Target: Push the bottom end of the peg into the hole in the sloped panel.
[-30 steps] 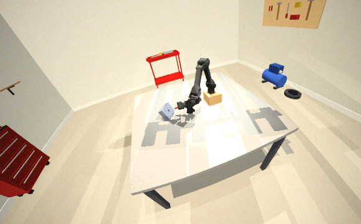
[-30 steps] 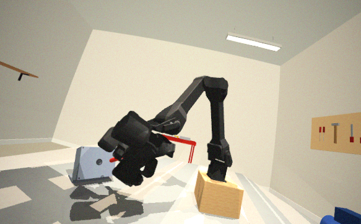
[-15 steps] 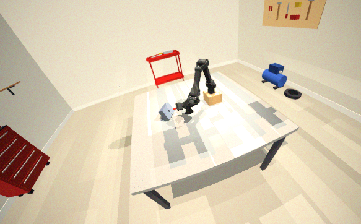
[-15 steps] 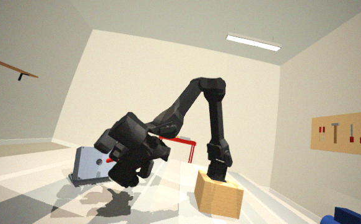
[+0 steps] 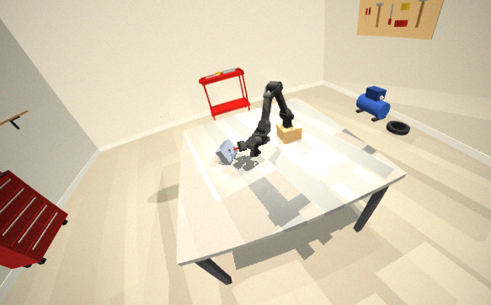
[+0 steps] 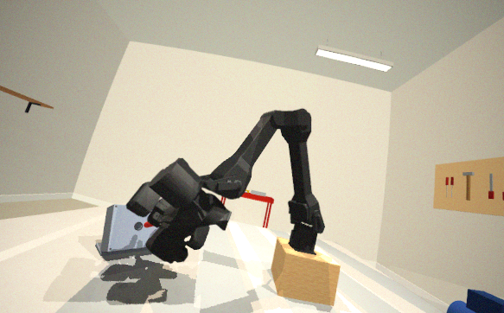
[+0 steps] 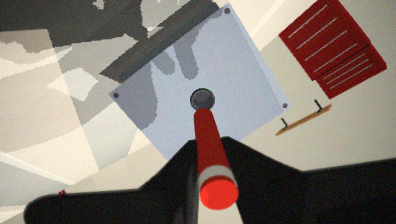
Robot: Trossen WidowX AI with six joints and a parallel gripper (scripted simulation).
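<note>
Now: gripper tip 80 mm short of the sloped panel, 70 mm to the left of it and 40 mm above it. Round my gripper tip: round red peg 10 mm to the left, 10 mm behind, 10 mm above.
</note>
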